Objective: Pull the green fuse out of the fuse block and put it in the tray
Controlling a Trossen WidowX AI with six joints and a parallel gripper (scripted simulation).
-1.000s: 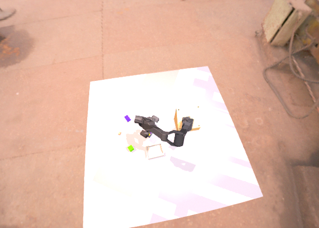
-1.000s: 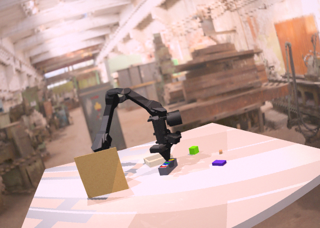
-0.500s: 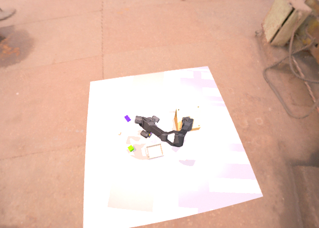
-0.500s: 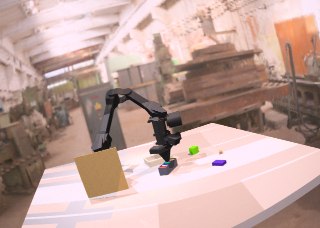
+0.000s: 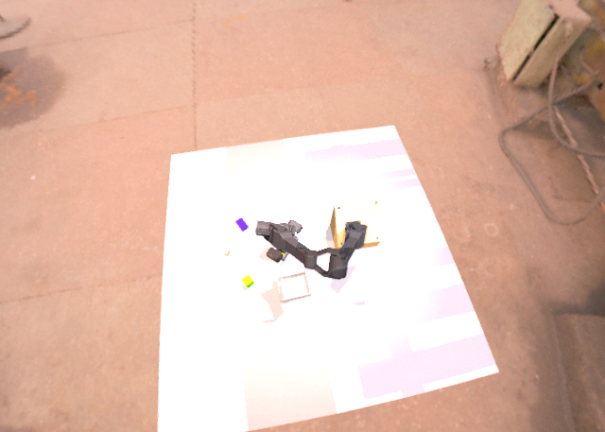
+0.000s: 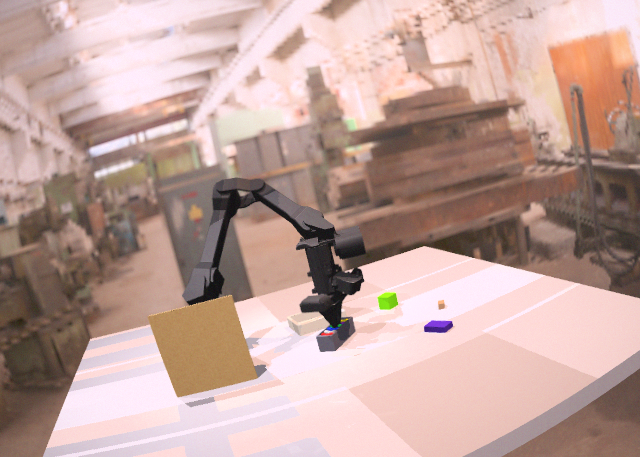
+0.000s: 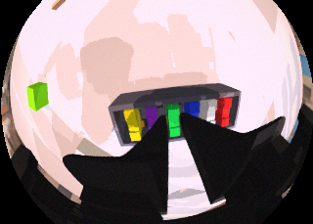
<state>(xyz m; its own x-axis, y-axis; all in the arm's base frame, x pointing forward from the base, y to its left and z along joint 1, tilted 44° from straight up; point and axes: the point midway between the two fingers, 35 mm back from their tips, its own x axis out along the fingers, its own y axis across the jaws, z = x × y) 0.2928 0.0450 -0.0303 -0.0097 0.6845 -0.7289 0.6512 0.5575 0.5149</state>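
My gripper tip is 10 mm above the green fuse. The rest, counted from my gripper tip: tray: 10 mm behind, 170 mm to the left, 30 mm below.
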